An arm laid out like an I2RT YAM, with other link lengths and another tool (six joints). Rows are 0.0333 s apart.
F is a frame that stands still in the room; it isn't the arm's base.
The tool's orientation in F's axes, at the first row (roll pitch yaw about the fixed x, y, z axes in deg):
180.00 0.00 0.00
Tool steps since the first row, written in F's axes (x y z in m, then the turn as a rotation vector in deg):
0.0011 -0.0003 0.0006 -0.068 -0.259 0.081
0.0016 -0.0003 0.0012 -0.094 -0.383 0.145
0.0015 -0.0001 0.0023 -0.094 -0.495 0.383
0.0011 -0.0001 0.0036 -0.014 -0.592 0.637
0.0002 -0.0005 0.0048 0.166 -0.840 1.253
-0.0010 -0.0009 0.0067 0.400 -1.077 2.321
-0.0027 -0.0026 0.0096 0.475 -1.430 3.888
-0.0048 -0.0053 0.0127 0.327 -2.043 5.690
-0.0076 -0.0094 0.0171 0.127 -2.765 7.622
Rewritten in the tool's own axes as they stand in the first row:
0.0011 0.0003 -0.0006 -0.068 0.259 -0.081
0.0016 0.0003 -0.0012 -0.094 0.383 -0.145
0.0015 0.0001 -0.0023 -0.094 0.495 -0.383
0.0011 0.0001 -0.0036 -0.014 0.592 -0.637
0.0002 0.0005 -0.0048 0.166 0.840 -1.253
-0.0010 0.0009 -0.0067 0.400 1.077 -2.321
-0.0027 0.0026 -0.0096 0.475 1.430 -3.888
-0.0048 0.0053 -0.0127 0.327 2.043 -5.690
-0.0076 0.0094 -0.0171 0.127 2.765 -7.622

